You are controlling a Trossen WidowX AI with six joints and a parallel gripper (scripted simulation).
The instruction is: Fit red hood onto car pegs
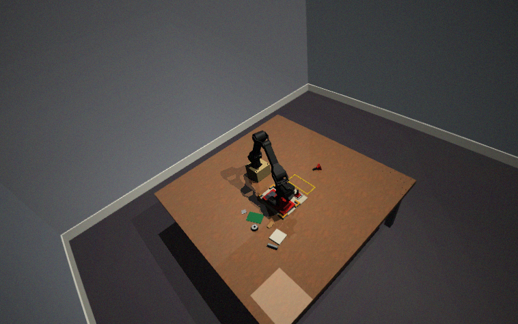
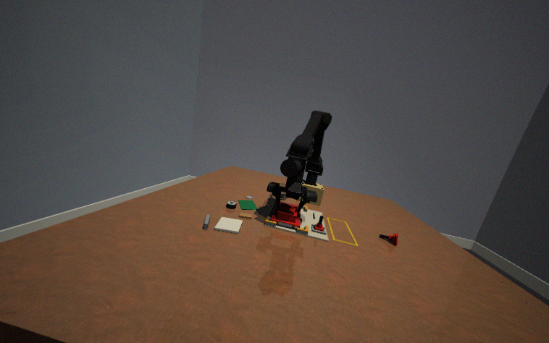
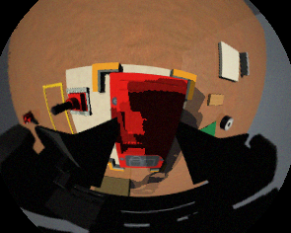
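Right now the red hood is right at my gripper tip. Round my gripper tip: green board (9 cm behind, 17 cm to the right, 4 cm below); then white plate (11 cm ahead, 19 cm to the right, 3 cm below); then grey engine block (1 cm to the left, 1 cm below).
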